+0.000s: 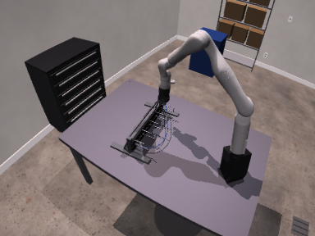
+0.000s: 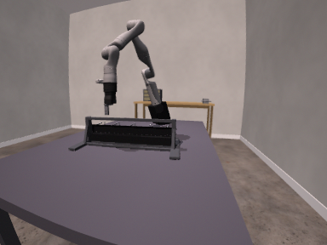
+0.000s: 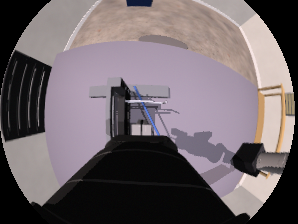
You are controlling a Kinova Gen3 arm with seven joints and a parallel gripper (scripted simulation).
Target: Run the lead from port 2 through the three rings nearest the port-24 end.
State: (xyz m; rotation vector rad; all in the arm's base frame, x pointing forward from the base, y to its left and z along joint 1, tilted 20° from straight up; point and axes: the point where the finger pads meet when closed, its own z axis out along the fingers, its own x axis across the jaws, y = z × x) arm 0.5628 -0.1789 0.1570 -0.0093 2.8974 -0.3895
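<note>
My hand is 150 mm to the right of the black rack, 100 mm above it and 60 mm short of it.
</note>
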